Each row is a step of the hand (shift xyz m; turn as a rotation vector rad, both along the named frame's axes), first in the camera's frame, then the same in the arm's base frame.
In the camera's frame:
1: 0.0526 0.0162 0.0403 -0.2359 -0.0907 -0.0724
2: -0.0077 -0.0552 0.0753 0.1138 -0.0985 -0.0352
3: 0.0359 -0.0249 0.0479 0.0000 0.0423 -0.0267
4: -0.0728 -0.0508 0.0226 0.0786 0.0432 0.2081
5: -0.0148 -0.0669 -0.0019 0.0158 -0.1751 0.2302
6: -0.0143 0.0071 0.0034 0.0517 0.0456 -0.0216
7: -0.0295 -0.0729 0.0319 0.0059 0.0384 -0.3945
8: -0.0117 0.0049 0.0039 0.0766 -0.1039 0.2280
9: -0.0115 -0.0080 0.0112 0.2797 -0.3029 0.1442
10: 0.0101 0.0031 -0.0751 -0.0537 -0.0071 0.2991
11: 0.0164 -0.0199 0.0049 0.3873 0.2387 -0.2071
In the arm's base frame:
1: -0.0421 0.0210 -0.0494 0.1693 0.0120 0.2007
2: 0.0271 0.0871 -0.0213 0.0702 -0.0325 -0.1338
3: -0.0030 0.0431 -0.0483 -0.0294 -0.0364 0.0175
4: 0.0580 0.0519 0.0483 -0.1290 0.1642 -0.0879
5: 0.0651 0.0199 -0.0078 0.0780 0.2589 -0.1038
6: -0.0037 0.0046 0.0152 -0.0480 -0.0446 -0.0304
7: 0.0633 0.0565 -0.0007 0.0942 -0.3801 0.0613
8: -0.0026 0.0050 0.0120 -0.0020 0.2233 -0.1370
9: 0.0066 0.0153 0.0066 0.1512 0.1520 -0.3805
10: 0.0193 -0.0733 0.0019 -0.0781 0.2937 0.0067
11: 0.0120 0.0062 -0.0225 -0.2514 -0.3485 -0.2553

